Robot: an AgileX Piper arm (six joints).
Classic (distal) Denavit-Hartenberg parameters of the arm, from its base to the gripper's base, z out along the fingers. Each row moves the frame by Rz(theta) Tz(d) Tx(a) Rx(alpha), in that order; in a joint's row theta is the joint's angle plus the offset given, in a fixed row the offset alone. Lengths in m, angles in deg.
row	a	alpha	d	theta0
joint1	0	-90	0.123	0
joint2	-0.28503	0	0	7.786
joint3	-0.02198	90	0	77.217
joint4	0	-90	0.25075	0
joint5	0	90	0	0
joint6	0	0	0.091	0
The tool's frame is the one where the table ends.
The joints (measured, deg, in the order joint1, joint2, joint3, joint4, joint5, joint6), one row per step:
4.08 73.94 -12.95 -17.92 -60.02 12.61
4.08 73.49 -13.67 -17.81 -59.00 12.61
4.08 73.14 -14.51 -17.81 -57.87 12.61
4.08 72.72 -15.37 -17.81 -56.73 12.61
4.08 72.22 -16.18 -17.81 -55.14 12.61
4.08 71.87 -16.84 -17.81 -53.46 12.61
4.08 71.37 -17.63 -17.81 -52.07 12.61
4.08 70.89 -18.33 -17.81 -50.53 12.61
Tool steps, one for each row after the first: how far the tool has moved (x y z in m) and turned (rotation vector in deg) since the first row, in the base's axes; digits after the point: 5 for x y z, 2 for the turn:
0.00187 -0.00026 0.00317 -0.18 -0.21 -0.27
0.00419 -0.00039 0.00637 -0.45 -0.35 -0.47
0.00640 -0.00053 0.00998 -0.72 -0.56 -0.68
0.00830 -0.00083 0.01304 -1.11 -0.39 -0.98
0.00994 -0.00119 0.01478 -1.56 0.17 -1.30
0.01160 -0.00148 0.01820 -1.88 0.18 -1.57
0.01296 -0.00185 0.02095 -2.25 0.44 -1.89

